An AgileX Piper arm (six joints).
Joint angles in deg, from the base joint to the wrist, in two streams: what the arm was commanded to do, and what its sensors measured. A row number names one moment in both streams.
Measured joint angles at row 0:
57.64, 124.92, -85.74, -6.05, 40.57, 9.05
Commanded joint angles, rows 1 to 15:
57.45, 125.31, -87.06, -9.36, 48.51, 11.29
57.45, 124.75, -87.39, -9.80, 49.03, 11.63
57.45, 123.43, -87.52, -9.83, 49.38, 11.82
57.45, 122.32, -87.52, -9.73, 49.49, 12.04
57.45, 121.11, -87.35, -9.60, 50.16, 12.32
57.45, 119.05, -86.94, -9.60, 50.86, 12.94
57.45, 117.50, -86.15, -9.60, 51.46, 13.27
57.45, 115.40, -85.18, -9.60, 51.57, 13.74
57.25, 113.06, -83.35, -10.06, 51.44, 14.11
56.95, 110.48, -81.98, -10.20, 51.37, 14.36
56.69, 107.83, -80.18, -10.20, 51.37, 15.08
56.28, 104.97, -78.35, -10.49, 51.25, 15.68
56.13, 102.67, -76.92, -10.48, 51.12, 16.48
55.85, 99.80, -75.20, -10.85, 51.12, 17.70
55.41, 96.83, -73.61, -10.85, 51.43, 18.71
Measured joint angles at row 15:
56.78, 107.04, -79.12, -9.72, 50.20, 15.22
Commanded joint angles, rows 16 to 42:
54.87, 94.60, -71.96, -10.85, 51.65, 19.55
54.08, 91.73, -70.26, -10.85, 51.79, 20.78
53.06, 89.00, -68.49, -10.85, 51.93, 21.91
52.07, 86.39, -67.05, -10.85, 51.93, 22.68
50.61, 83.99, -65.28, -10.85, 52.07, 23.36
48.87, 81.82, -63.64, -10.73, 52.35, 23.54
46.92, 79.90, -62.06, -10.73, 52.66, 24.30
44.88, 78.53, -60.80, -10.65, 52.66, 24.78
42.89, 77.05, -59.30, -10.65, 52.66, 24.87
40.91, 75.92, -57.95, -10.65, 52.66, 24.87
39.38, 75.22, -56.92, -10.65, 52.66, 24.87
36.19, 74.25, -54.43, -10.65, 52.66, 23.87
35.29, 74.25, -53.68, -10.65, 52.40, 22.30
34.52, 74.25, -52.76, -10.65, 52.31, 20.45
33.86, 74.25, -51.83, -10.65, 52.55, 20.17
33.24, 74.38, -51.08, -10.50, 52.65, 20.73
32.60, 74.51, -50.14, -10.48, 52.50, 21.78
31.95, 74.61, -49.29, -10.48, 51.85, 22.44
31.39, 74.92, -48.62, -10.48, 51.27, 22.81
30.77, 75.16, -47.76, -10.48, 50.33, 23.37
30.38, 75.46, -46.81, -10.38, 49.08, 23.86
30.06, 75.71, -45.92, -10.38, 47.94, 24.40
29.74, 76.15, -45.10, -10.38, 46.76, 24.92
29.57, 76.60, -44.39, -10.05, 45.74, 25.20
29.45, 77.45, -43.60, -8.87, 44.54, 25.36
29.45, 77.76, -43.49, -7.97, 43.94, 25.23
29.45, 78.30, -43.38, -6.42, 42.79, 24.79
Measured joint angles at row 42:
29.84, 76.87, -44.26, -9.50, 46.51, 24.78
